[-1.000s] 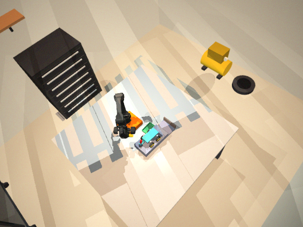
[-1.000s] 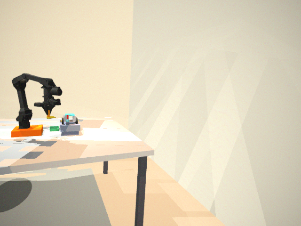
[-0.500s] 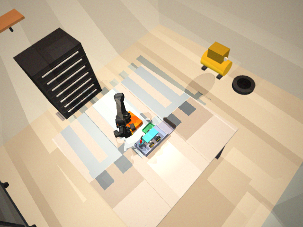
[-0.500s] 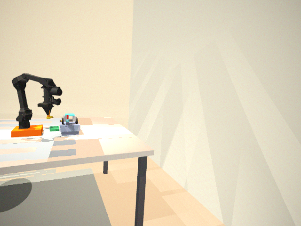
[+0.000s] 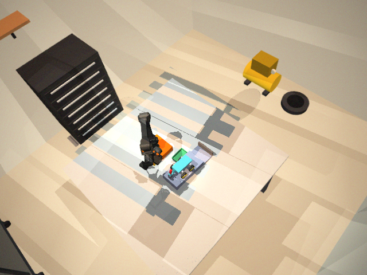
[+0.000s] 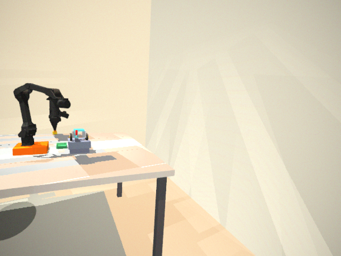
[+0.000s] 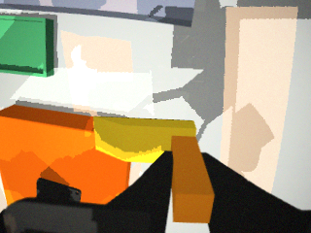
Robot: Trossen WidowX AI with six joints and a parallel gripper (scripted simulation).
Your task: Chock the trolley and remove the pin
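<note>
Right now my gripper tip is 2 cm to the right of the yellow chock and 1 cm above it. From my gripper tip the other things lie so: cyan trolley: 14 cm ahead, 16 cm to the left, 6 cm below; ramp: 13 cm ahead, 16 cm to the left, 13 cm below; stop pin: 13 cm ahead, 6 cm to the left, 5 cm below.
</note>
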